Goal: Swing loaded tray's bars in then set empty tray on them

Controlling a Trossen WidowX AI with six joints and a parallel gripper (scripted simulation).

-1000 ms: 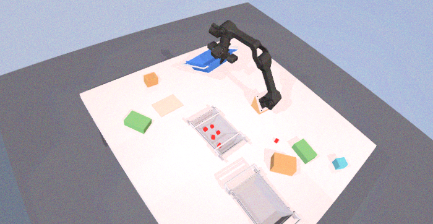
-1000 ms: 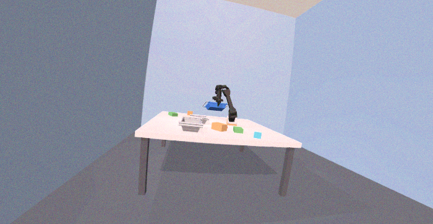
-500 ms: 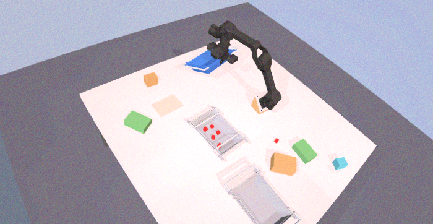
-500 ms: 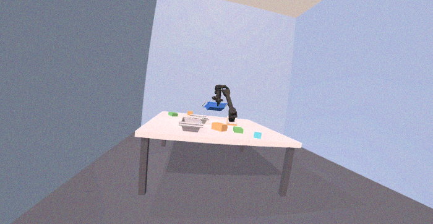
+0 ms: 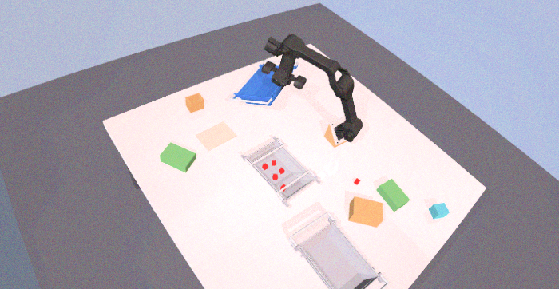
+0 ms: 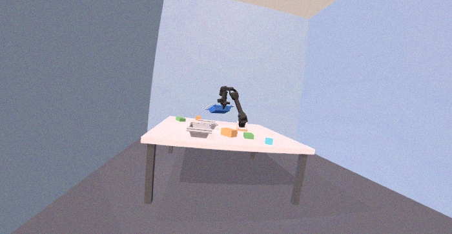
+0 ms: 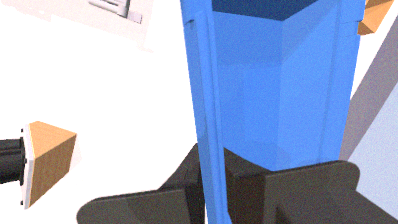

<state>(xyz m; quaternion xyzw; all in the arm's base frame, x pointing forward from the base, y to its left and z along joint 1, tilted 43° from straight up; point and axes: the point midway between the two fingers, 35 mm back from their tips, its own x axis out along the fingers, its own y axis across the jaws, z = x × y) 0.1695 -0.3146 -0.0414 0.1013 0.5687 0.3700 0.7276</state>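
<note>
The blue tray is 7 cm to the right of my gripper tip, 3 cm ahead of it and 1 cm above it. From my gripper tip the other things lie so: cyan cube 81 cm to the left, 27 cm behind, 17 cm below; then flat sheet 29 cm ahead, 19 cm below, 5 cm to the right; then orange box 60 cm to the left, 16 cm below, 2 cm ahead.
</note>
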